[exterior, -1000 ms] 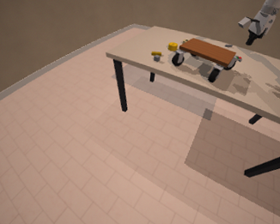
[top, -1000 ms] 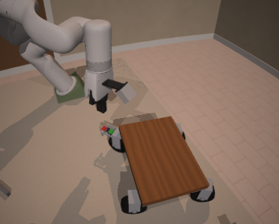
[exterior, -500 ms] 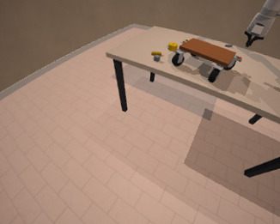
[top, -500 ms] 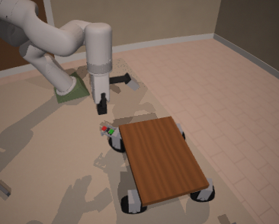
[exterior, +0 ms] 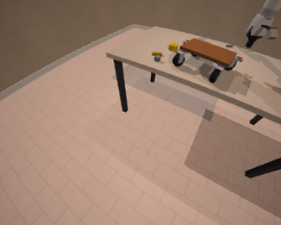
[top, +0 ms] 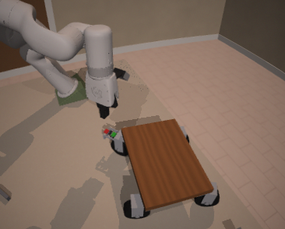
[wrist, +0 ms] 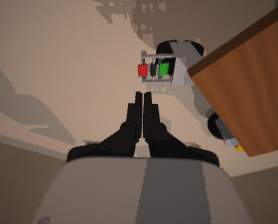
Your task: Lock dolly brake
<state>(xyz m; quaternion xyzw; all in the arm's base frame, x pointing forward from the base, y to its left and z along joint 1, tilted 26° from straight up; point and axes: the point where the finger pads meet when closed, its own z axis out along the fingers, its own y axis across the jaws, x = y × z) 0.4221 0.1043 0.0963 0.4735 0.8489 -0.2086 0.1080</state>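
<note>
Right now my hand is 1 cm short of the brake pedal, 1 cm to the right of it and 10 cm above it. The rest, counted from my hand: yellow cylinder (48 cm ahead, 5 cm to the right, 16 cm below).
</note>
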